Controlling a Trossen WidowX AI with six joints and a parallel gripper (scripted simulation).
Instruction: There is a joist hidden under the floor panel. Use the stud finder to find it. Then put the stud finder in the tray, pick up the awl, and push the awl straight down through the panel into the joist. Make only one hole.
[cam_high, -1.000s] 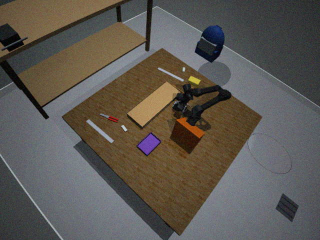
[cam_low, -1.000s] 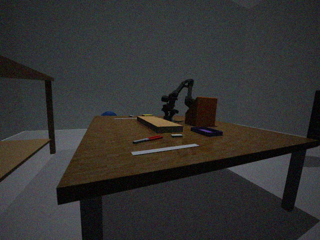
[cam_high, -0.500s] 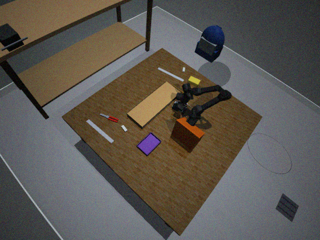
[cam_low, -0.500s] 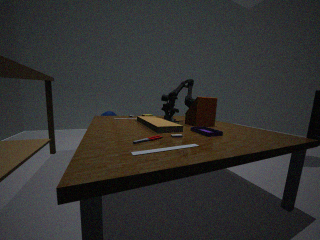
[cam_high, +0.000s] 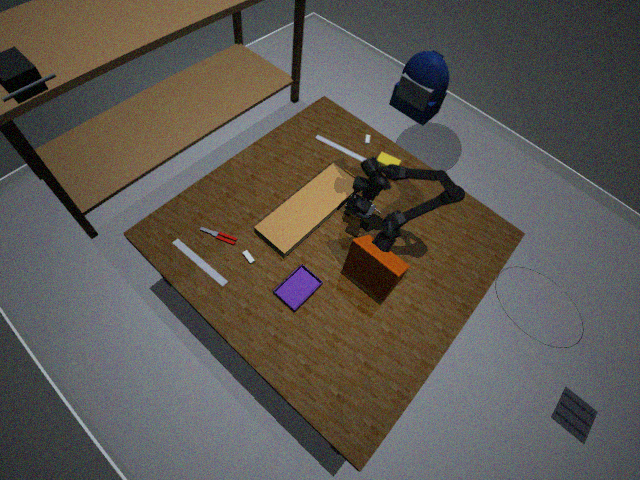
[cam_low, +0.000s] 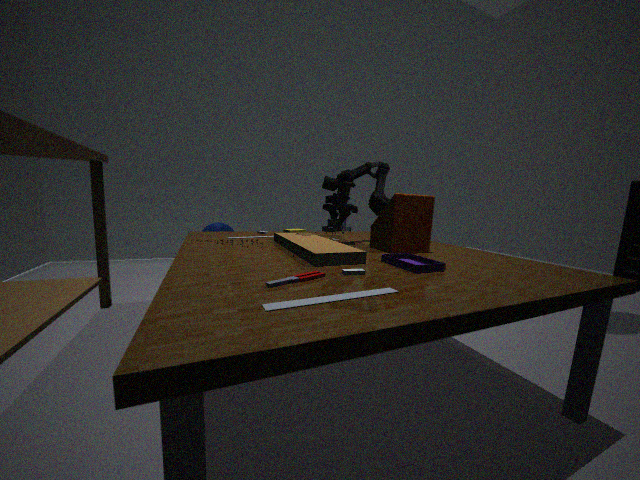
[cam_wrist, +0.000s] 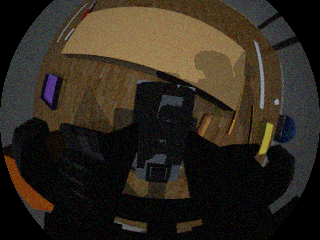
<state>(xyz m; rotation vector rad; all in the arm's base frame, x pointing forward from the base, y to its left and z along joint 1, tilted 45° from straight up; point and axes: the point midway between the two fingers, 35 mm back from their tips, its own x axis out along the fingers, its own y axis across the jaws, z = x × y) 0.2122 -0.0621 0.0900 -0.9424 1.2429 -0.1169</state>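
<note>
Now: the awl 9 cm to the right of my gripper tip, 8 cm below it and 1 cm behind it. Also, from my gripper tip: stud finder: 2 cm behind, 2 cm above, 1 cm to the right; then yellow block: 35 cm to the right, 13 cm ahead, 7 cm below; then purple tray: 43 cm to the left, 12 cm behind, 7 cm below.
</note>
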